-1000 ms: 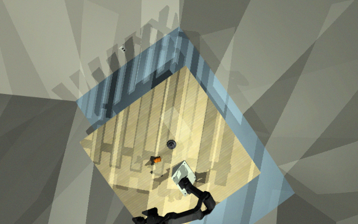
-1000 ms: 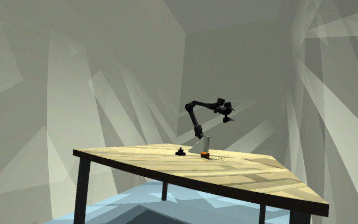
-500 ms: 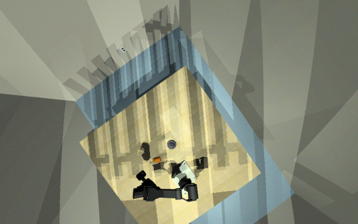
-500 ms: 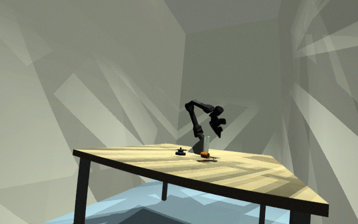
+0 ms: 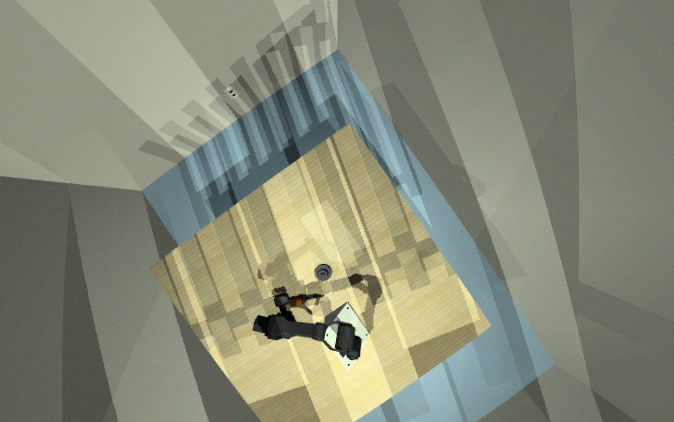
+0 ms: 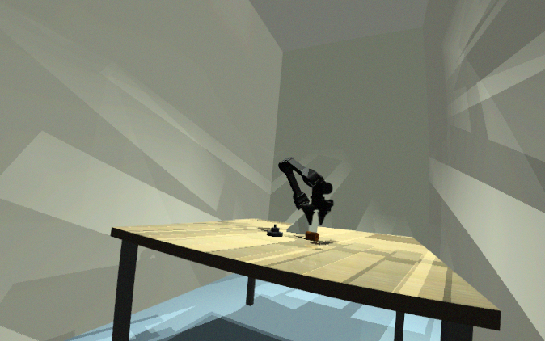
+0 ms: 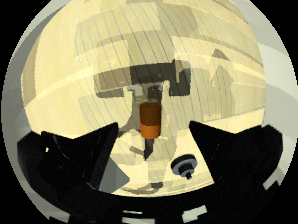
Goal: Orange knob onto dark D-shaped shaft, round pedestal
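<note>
The orange knob is 6 cm below my gripper tip, 2 cm to the right of it and 1 cm behind it. The rest, counted from my gripper tip: dark round pedestal: 21 cm to the right, 5 cm below, 4 cm ahead.
</note>
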